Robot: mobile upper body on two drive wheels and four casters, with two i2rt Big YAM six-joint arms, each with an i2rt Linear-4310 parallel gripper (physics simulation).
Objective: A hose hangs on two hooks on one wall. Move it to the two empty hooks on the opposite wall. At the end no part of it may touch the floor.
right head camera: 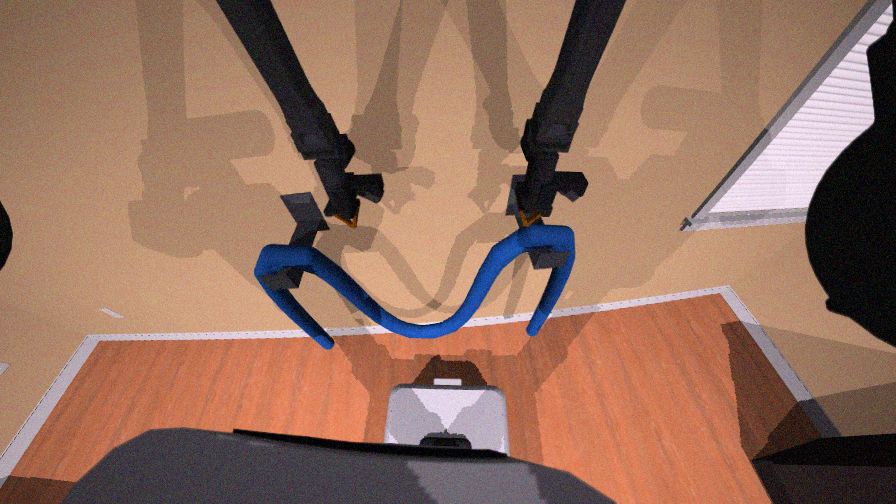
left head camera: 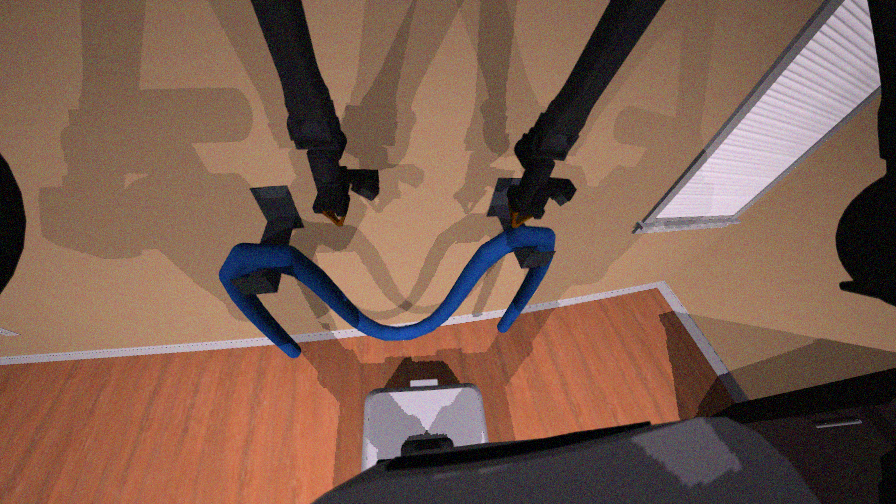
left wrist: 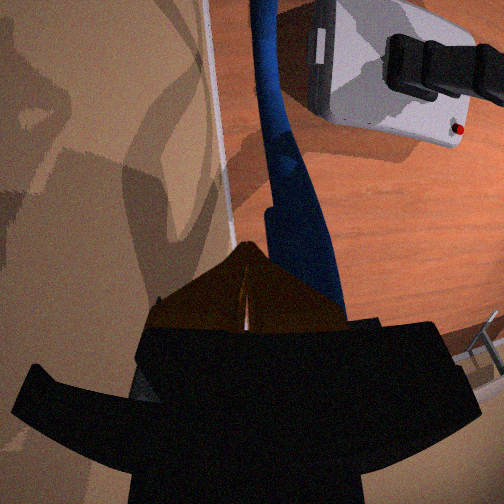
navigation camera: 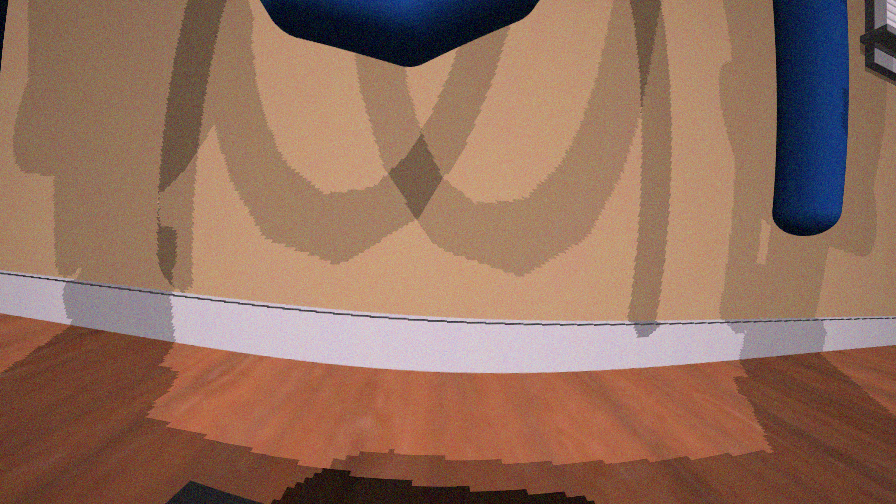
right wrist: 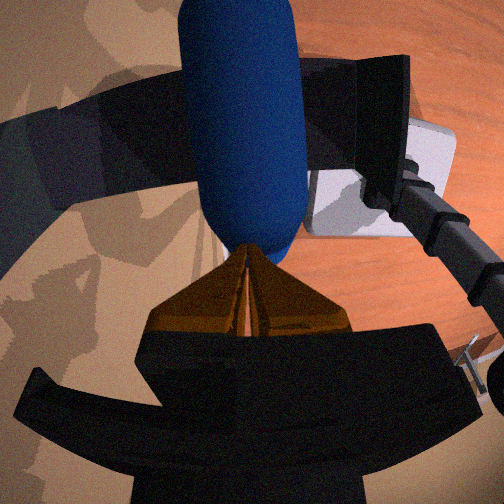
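Note:
A blue hose [left head camera: 388,294] hangs on two dark hooks [left head camera: 275,216] [left head camera: 532,253] on the tan wall, sagging in the middle with both ends dangling above the floor. It also shows in the right head view [right head camera: 413,294]. My left gripper [left head camera: 335,217] is shut and empty, above and right of the left hook, with the hose [left wrist: 295,210] just beyond its tips [left wrist: 246,280]. My right gripper [left head camera: 518,219] is shut and empty, its tips [right wrist: 247,252] right above the hose's top [right wrist: 245,125] over the right hook [right wrist: 350,110].
A window with white blinds [left head camera: 770,119] is on the wall to the right. A white baseboard [navigation camera: 438,341] runs along the wall over the wooden floor. My grey base [left head camera: 426,420] stands close to the wall.

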